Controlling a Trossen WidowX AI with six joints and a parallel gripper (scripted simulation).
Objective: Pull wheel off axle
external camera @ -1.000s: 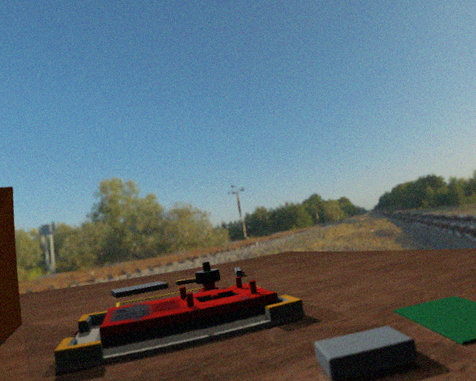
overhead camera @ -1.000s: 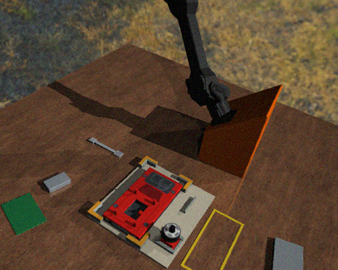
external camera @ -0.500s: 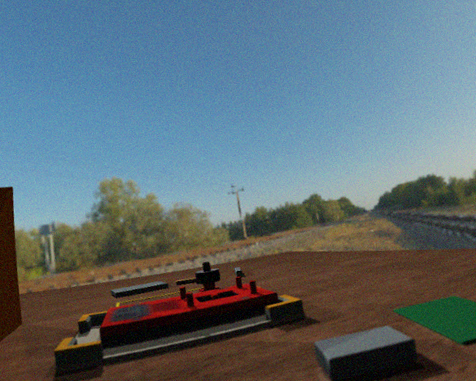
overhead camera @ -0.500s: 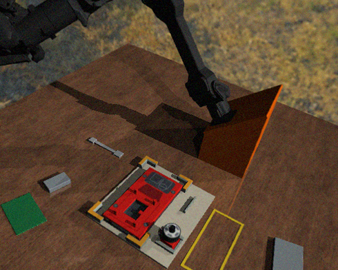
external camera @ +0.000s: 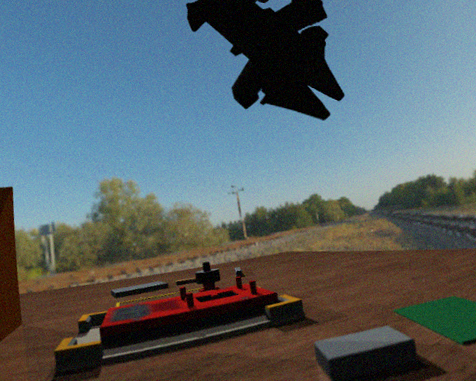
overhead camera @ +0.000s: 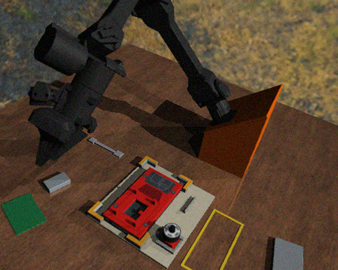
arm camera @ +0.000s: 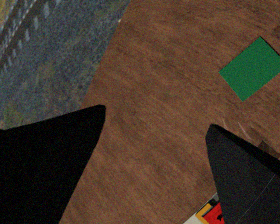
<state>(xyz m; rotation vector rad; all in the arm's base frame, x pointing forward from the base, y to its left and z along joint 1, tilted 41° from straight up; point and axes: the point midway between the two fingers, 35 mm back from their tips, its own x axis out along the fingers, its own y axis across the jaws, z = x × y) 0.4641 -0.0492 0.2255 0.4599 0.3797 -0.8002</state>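
Right now the wheel is 13 cm behind my gripper tip, 22 cm to the left of it and 20 cm below it. The rest, counted from my gripper tip: black axle (13 cm behind, 22 cm to the left, 20 cm below); grey block (12 cm behind, 11 cm to the right, 23 cm below); green patch (11 cm to the right, 24 cm below).
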